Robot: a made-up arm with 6 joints. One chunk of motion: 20 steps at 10 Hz.
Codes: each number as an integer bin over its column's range. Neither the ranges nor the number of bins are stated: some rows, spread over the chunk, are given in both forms.
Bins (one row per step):
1: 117 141 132 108 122 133
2: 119 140 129 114 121 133
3: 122 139 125 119 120 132
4: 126 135 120 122 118 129
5: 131 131 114 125 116 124
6: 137 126 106 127 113 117
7: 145 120 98 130 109 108
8: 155 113 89 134 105 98
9: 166 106 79 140 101 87
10: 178 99 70 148 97 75
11: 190 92 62 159 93 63
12: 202 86 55 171 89 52
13: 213 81 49 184 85 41
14: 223 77 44 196 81 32
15: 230 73 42 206 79 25
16: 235 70 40 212 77 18
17: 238 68 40 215 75 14
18: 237 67 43 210 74 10
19: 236 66 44 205 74 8
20: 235 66 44 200 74 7
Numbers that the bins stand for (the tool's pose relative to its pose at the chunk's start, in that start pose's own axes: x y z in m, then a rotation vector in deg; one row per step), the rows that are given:
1: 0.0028 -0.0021 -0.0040 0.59 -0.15 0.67
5: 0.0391 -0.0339 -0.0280 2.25 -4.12 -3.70
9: 0.1296 -0.1133 -0.0747 3.73 -14.06 -21.69
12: 0.2228 -0.1768 -0.1067 6.76 -22.02 -38.71
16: 0.3082 -0.2276 -0.1267 10.78 -29.97 -55.25
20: 0.3082 -0.2404 -0.1213 9.61 -31.96 -60.60
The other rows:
2: 0.0080 -0.0053 -0.0080 1.18 -0.81 0.67
3: 0.0158 -0.0085 -0.0133 1.67 -1.47 0.19
4: 0.0261 -0.0212 -0.0200 1.96 -2.80 -1.27
6: 0.0546 -0.0498 -0.0387 2.45 -6.11 -7.11
7: 0.0753 -0.0688 -0.0493 2.75 -8.76 -11.48
8: 0.1012 -0.0911 -0.0613 3.14 -11.41 -16.35
10: 0.1607 -0.1355 -0.0867 4.51 -16.71 -27.53
11: 0.1918 -0.1578 -0.0973 5.59 -19.36 -33.36
13: 0.2513 -0.1927 -0.1147 8.04 -24.67 -44.06
14: 0.2772 -0.2054 -0.1213 9.22 -27.32 -48.44
15: 0.2953 -0.2181 -0.1240 10.20 -28.64 -51.84
17: 0.3160 -0.2340 -0.1267 11.08 -31.29 -57.19
18: 0.3134 -0.2372 -0.1227 10.59 -31.96 -59.14
19: 0.3108 -0.2404 -0.1213 10.10 -31.96 -60.11

